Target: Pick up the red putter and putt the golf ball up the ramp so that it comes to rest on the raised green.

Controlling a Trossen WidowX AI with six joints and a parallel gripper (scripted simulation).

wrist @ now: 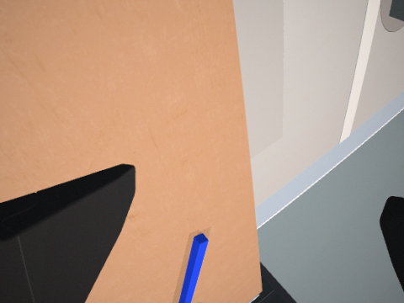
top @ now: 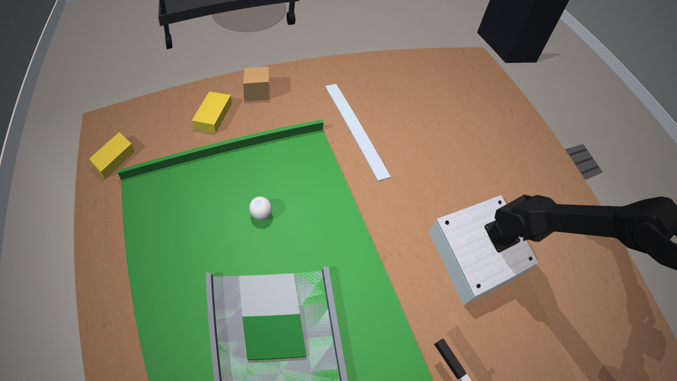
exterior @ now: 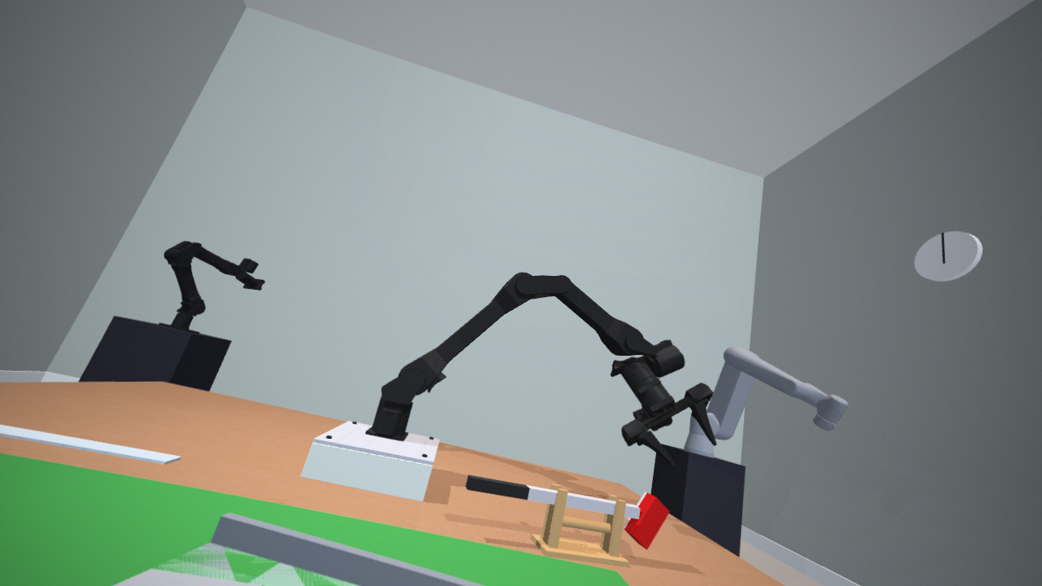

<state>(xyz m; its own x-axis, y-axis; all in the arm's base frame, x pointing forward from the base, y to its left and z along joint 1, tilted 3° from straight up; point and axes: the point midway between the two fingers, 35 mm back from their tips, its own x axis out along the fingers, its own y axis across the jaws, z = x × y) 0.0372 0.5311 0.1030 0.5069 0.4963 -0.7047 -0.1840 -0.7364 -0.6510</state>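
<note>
Right now my gripper tip is 14 cm short of the wooden stand, 24 cm to the left of it and 11 cm above it. Round my gripper tip: white strip (11 cm ahead, 92 cm to the right, 15 cm below); green mat (42 cm ahead, 58 cm to the right, 15 cm below); white golf ball (36 cm ahead, 76 cm to the right, 12 cm below).
</note>
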